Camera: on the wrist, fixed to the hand. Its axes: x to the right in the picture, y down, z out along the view.
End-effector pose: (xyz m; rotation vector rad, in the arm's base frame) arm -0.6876 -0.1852 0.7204 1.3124 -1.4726 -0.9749
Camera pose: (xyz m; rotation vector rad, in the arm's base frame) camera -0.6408 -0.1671 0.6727 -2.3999 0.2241 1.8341
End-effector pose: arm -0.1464 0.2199 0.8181 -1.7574 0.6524 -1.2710
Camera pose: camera -0.1886 0.2574 0.8582 2.1083 1.2289 1.9057
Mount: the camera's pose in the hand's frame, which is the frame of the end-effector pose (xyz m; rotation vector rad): -0.0248 -0.0562 -0.0320 0.1286 -0.1710 -1.6381
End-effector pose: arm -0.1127 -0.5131 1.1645 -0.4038 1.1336 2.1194
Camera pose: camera -0.0572 -0.5285 1.1260 -0.7147 0.4244 0.6034
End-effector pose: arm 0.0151 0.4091 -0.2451 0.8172 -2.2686 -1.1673
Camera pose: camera 0.0697 0.3820 -0.2780 -2.1502 1.0544 1.1809
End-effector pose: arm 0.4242 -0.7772 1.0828 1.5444 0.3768 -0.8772
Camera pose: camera 0.3791 -0.7300 1.0596 1.0013 1.5573 -2.2500
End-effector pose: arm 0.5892 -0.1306 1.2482 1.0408 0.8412 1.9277
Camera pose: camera 0.5880 -0.1307 1.1789 0.2474 1.1430 0.3863
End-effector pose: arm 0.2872 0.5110 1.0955 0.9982 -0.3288 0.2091
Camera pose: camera 0.2877 0.5080 1.0263 1.1361 0.4163 -1.3508
